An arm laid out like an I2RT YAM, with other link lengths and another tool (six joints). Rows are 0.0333 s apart.
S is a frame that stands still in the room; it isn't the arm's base.
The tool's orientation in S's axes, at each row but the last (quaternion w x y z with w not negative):
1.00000, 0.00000, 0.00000, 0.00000
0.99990, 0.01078, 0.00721, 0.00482
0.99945, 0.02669, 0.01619, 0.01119
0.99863, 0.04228, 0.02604, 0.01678
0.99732, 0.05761, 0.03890, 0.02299
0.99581, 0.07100, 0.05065, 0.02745
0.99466, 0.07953, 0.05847, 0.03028
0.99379, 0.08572, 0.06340, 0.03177
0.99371, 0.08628, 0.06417, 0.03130
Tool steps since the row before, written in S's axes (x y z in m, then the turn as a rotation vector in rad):
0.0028, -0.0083, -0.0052, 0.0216, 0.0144, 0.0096
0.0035, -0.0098, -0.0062, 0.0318, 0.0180, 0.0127
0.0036, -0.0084, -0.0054, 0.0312, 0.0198, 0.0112
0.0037, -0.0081, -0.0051, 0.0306, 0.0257, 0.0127
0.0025, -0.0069, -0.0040, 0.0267, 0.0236, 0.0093
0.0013, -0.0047, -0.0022, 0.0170, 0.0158, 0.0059
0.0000, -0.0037, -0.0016, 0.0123, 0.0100, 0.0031
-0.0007, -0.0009, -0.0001, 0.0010, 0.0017, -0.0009
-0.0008, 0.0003, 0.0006, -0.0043, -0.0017, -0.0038
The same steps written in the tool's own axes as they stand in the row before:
0.0028, -0.0083, -0.0052, 0.0216, 0.0144, 0.0096
0.0035, -0.0100, -0.0059, 0.0318, 0.0180, 0.0128
0.0036, -0.0088, -0.0048, 0.0313, 0.0197, 0.0112
0.0037, -0.0086, -0.0042, 0.0308, 0.0257, 0.0121
0.0024, -0.0074, -0.0030, 0.0271, 0.0234, 0.0087
0.0012, -0.0050, -0.0014, 0.0173, 0.0157, 0.0054
-0.0001, -0.0039, -0.0010, 0.0125, 0.0097, 0.0030
-0.0007, -0.0009, 0.0000, 0.0012, 0.0015, -0.0010
-0.0008, 0.0004, 0.0004, -0.0039, -0.0021, -0.0040

